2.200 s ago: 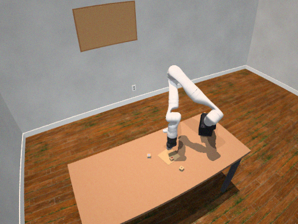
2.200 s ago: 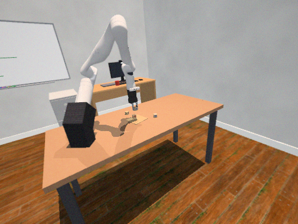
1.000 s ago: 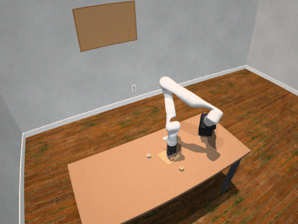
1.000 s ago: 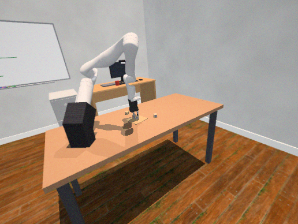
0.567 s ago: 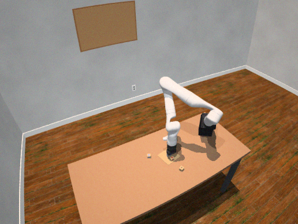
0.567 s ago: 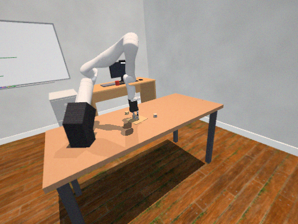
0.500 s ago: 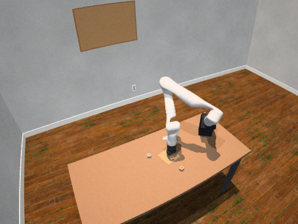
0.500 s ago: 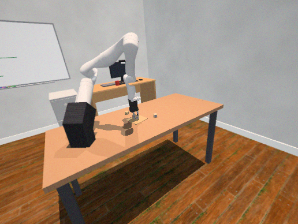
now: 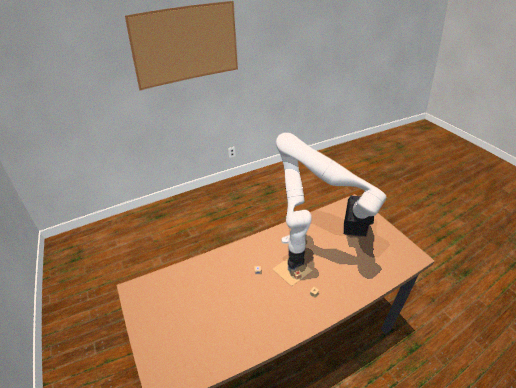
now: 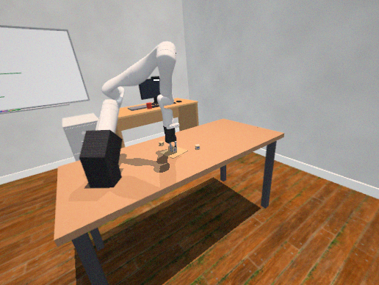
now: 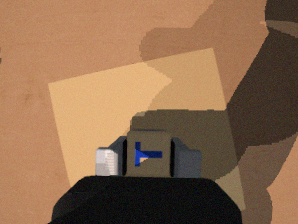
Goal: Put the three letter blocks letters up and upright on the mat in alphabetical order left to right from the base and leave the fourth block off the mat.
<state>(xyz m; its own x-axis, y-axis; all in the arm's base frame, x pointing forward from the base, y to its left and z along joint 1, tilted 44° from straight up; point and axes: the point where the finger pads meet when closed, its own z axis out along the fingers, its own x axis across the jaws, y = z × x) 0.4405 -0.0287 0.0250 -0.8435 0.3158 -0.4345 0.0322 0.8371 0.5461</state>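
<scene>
Right now my hand is 3 cm above the pale square mat. From my hand the other things lie so: block (5 cm to the left, 1 cm below).
</scene>
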